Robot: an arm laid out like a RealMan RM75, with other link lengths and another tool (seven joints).
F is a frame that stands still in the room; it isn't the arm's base.
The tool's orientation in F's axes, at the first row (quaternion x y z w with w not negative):
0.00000, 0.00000, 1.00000, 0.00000
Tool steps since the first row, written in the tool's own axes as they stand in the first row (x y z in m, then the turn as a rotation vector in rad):
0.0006, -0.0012, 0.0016, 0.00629, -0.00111, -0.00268
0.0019, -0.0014, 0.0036, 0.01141, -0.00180, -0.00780
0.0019, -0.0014, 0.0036, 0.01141, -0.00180, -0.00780
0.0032, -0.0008, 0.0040, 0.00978, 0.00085, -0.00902
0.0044, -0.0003, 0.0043, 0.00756, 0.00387, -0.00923
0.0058, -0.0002, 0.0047, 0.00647, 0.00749, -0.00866
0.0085, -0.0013, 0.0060, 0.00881, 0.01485, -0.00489
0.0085, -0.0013, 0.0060, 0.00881, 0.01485, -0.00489
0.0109, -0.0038, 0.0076, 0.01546, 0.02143, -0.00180
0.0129, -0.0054, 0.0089, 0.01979, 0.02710, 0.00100
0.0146, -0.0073, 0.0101, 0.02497, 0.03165, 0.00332
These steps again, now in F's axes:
-0.0006, 0.0012, 0.0016, -0.00629, 0.00111, -0.00268
-0.0019, 0.0014, 0.0036, -0.01141, 0.00180, -0.00780
-0.0019, 0.0014, 0.0036, -0.01141, 0.00180, -0.00780
-0.0032, 0.0008, 0.0040, -0.00978, -0.00085, -0.00902
-0.0044, 0.0003, 0.0043, -0.00756, -0.00387, -0.00923
-0.0058, 0.0002, 0.0047, -0.00647, -0.00749, -0.00866
-0.0085, 0.0013, 0.0060, -0.00881, -0.01485, -0.00489
-0.0085, 0.0013, 0.0060, -0.00881, -0.01485, -0.00489
-0.0109, 0.0038, 0.0076, -0.01546, -0.02143, -0.00180
-0.0129, 0.0054, 0.0089, -0.01979, -0.02710, 0.00100
-0.0146, 0.0073, 0.0101, -0.02497, -0.03165, 0.00332

